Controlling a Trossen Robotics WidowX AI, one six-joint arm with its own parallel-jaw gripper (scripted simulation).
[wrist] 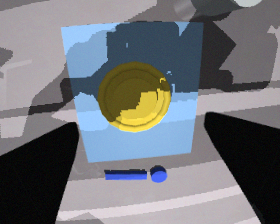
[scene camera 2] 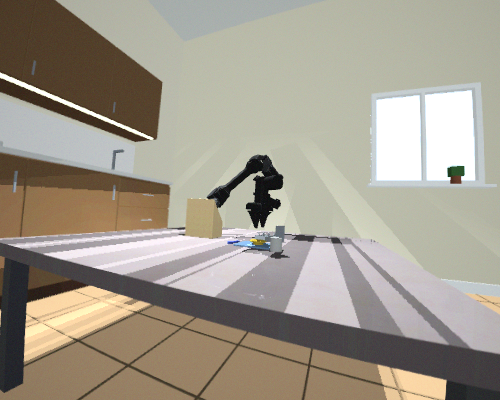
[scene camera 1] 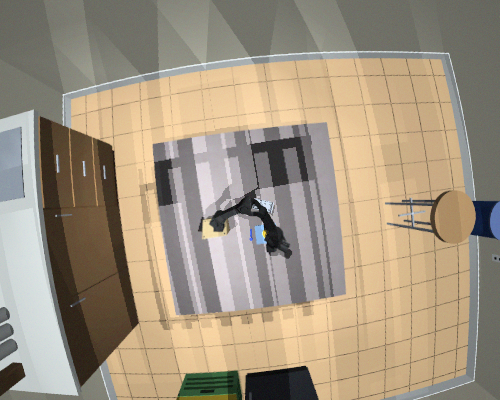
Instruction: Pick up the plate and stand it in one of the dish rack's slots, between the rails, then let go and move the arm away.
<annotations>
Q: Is my gripper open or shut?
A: Open.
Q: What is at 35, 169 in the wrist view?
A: My gripper.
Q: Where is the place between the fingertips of my gripper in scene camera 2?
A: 259, 227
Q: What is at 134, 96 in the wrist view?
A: A plate.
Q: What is my gripper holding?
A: Nothing.
</annotations>
